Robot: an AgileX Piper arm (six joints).
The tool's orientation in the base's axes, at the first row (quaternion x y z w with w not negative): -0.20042, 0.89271, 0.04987, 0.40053
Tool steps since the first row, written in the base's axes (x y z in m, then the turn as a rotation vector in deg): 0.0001, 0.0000, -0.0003, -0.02, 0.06, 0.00; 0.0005, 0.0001, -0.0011, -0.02, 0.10, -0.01; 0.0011, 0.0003, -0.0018, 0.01, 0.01, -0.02; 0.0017, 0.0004, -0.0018, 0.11, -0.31, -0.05; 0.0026, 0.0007, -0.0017, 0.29, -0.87, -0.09; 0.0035, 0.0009, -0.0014, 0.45, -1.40, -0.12; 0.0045, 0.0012, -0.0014, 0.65, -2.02, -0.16; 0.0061, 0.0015, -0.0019, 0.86, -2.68, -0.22; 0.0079, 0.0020, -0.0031, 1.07, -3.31, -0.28; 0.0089, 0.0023, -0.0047, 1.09, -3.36, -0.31; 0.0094, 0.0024, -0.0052, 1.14, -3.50, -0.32; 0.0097, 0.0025, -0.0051, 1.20, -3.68, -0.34; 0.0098, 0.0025, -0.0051, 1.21, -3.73, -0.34
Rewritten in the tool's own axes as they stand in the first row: 0.0002, 0.0000, 0.0003, -0.01, 0.06, 0.00; 0.0005, 0.0000, 0.0011, -0.01, 0.10, 0.02; 0.0006, 0.0000, 0.0021, 0.01, 0.01, 0.02; 0.0002, -0.0002, 0.0025, 0.07, -0.32, 0.03; -0.0005, -0.0003, 0.0031, 0.17, -0.90, 0.05; -0.0014, -0.0005, 0.0036, 0.26, -1.45, 0.04; -0.0020, -0.0006, 0.0044, 0.37, -2.09, 0.06; -0.0027, -0.0009, 0.0059, 0.50, -2.78, 0.08; -0.0031, -0.0011, 0.0081, 0.62, -3.43, 0.11; -0.0026, -0.0011, 0.0099, 0.64, -3.48, 0.13; -0.0026, -0.0012, 0.0106, 0.67, -3.63, 0.13; -0.0029, -0.0012, 0.0108, 0.70, -3.82, 0.14; -0.0029, -0.0012, 0.0109, 0.71, -3.87, 0.14
